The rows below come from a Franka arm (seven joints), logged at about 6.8 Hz.
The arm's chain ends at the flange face. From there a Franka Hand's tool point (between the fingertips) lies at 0.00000 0.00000 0.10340 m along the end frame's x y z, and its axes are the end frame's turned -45 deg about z.
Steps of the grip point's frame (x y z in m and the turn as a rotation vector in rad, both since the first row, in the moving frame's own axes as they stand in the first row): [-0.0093, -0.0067, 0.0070, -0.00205, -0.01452, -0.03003]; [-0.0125, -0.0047, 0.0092, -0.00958, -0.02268, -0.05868]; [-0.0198, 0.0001, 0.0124, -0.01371, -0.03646, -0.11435]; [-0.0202, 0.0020, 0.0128, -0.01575, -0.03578, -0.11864]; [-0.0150, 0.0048, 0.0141, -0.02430, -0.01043, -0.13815]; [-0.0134, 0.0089, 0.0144, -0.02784, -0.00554, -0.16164]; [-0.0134, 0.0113, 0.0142, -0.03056, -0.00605, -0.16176]
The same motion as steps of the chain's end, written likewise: [-0.0104, 0.0006, 0.0070, -0.01172, -0.00882, -0.03003]; [-0.0113, 0.0031, 0.0092, -0.02281, -0.00926, -0.05868]; [-0.0125, 0.0103, 0.0125, -0.03548, -0.01609, -0.11435]; [-0.0116, 0.0119, 0.0129, -0.03644, -0.01416, -0.11864]; [-0.0084, 0.0115, 0.0141, -0.02456, 0.00981, -0.13815]; [-0.0050, 0.0135, 0.0144, -0.02360, 0.01577, -0.16164]; [-0.0035, 0.0149, 0.0143, -0.02589, 0.01733, -0.16176]
